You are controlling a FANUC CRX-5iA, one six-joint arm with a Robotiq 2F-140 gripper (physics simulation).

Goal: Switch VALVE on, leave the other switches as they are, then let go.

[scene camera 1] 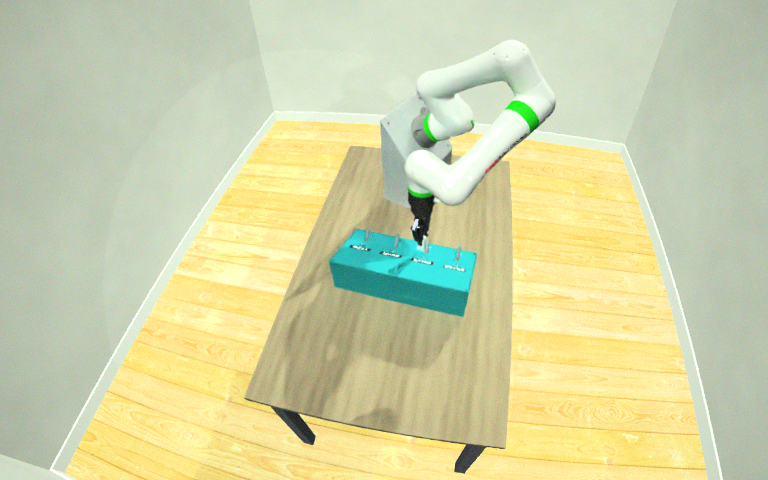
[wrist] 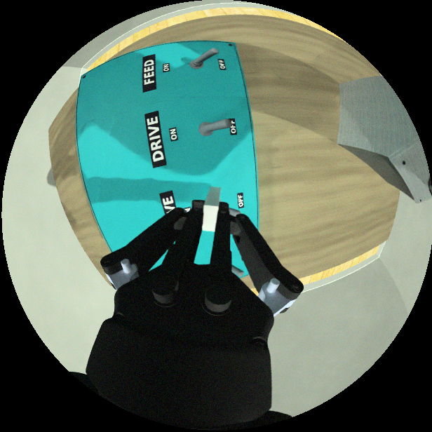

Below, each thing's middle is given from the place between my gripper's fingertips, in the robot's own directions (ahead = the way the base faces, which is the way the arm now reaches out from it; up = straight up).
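Labels:
You'd find the teal switch box (scene camera 1: 436,279) 2 cm below my hand, 7 cm ahead of it and 4 cm to the right of it.

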